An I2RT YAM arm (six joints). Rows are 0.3 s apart.
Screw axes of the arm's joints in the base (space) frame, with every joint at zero. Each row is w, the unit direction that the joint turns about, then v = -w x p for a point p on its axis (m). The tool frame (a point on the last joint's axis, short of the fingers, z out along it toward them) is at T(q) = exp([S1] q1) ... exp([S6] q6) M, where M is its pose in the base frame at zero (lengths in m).
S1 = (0, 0, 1, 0, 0, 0)
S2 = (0, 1, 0, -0.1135, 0, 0.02)
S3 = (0, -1, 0, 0.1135, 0, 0.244)
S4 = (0, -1, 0, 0.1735, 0, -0.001)
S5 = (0, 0, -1, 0, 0.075, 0)
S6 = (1, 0, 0, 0, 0.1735, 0)
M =
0 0 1 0.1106
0 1 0 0
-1 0 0 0.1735
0 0 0 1
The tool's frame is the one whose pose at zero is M.
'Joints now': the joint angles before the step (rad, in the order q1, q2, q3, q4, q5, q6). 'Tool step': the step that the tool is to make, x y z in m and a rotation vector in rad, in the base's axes. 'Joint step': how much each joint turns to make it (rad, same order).
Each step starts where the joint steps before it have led.
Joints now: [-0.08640, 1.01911, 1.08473, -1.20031, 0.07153, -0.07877]
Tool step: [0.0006, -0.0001, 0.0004, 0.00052, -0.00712, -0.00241]
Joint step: [-0.00031, -0.00018, 0.00025, 0.00644, -0.00013, 0.00239]
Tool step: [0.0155, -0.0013, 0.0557, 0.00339, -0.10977, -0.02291]
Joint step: [0.00020, 0.09096, 0.25595, -0.05780, -0.00031, 0.02650]
